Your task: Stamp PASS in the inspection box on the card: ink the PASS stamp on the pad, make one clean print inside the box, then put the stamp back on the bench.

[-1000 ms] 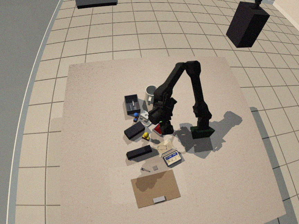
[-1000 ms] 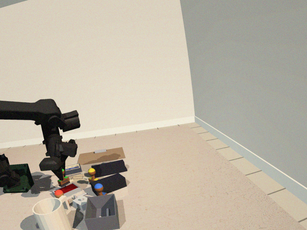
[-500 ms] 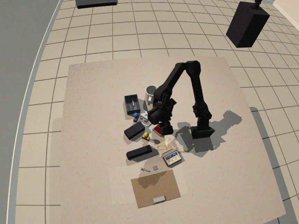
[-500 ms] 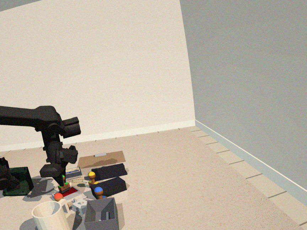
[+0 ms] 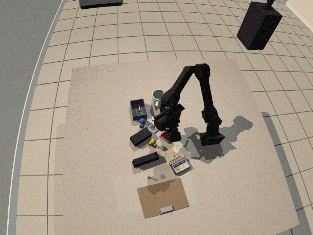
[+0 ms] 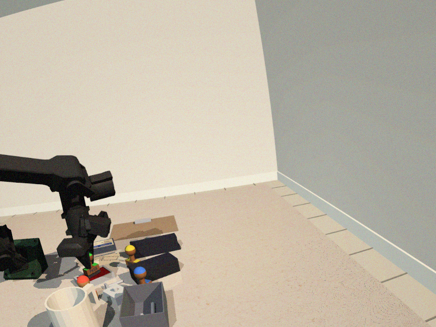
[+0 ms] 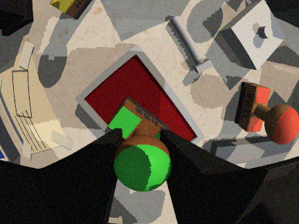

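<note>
The green stamp lies right at my gripper tip. Also, from my gripper tip: red stamp: 10 cm to the right, 2 cm below; yellow stamp: 10 cm ahead, 4 cm to the left, 2 cm below; ink pad: 3 cm below.
</note>
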